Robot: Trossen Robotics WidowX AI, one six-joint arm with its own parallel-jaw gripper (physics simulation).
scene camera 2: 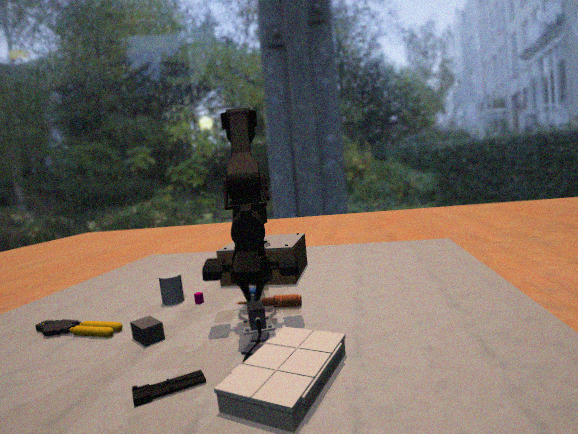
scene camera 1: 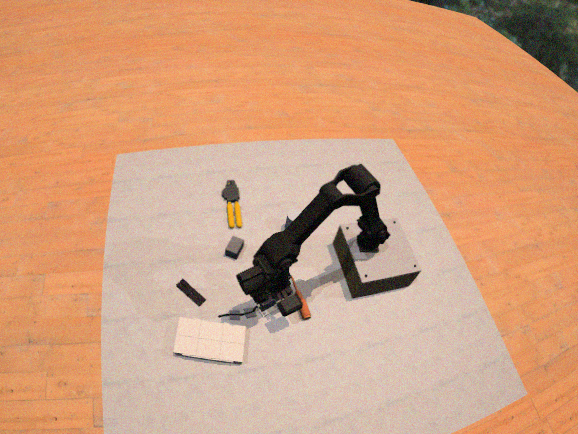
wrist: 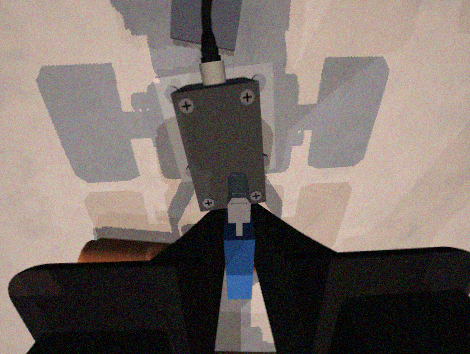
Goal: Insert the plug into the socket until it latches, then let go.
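Seen in the pictures: gripper, fingertip midpoint: (scene camera 1: 276,294) (wrist: 236,209); arm's base at its link origin: (scene camera 1: 367,243).
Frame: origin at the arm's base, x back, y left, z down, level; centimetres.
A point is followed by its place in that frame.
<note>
My gripper (wrist: 236,209) @[x -28.5, y 14.0, z 7.2 cm] (scene camera 2: 252,296) @[x -28.5, y 14.0, z 7.2 cm] is shut on the blue plug (wrist: 239,257) @[x -28.2, y 14.0, z 4.3 cm] (scene camera 2: 252,290) @[x -27.3, y 13.4, z 4.4 cm], which has a pale grey clip and a dark teal tip. The socket is a dark grey box (wrist: 220,145) @[x -31.8, y 16.4, z 6.0 cm] (scene camera 2: 256,316) @[x -33.7, y 17.2, z 7.3 cm] with screws at its corners, on a pale base plate (wrist: 166,100) @[x -31.7, y 19.3, z 10.0 cm]. A black cable (wrist: 207,30) @[x -35.4, y 18.5, z 9.7 cm] (scene camera 1: 235,314) @[x -40.5, y 19.8, z 9.8 cm] leaves its far end. In the wrist view the plug's tip overlaps the near edge of the box's top, between the two near screws; whether it is above the box or inside its opening, I cannot tell. The socket's opening is hidden.
An orange-handled screwdriver (scene camera 1: 304,306) @[x -20.5, y 17.8, z 7.7 cm] (scene camera 2: 285,300) @[x -21.6, y 18.2, z 8.5 cm] (wrist: 120,251) @[x -21.6, y 19.1, z 8.7 cm] lies beside the gripper. A white-topped tiled box (scene camera 1: 210,340) @[x -47.4, y 29.5, z 7.0 cm] (scene camera 2: 285,370) @[x -50.5, y 30.0, z 7.1 cm], black bar (scene camera 1: 191,292) @[x -54.0, y 13.2, z 9.9 cm] (scene camera 2: 169,387) @[x -55.3, y 14.2, z 9.2 cm], grey block (scene camera 1: 234,247) @[x -41.2, y -2.1, z 6.9 cm] (scene camera 2: 147,331) @[x -43.4, y -0.9, z 7.7 cm], yellow-handled pliers (scene camera 1: 234,212) @[x -41.3, y -17.9, z 8.7 cm] (scene camera 2: 95,329) @[x -43.4, y -15.3, z 8.7 cm], dark cylinder (scene camera 2: 171,290) @[x -23.6, y -11.7, z 6.7 cm] and magenta piece (scene camera 2: 199,298) @[x -21.9, y -4.7, z 9.0 cm] stand around.
</note>
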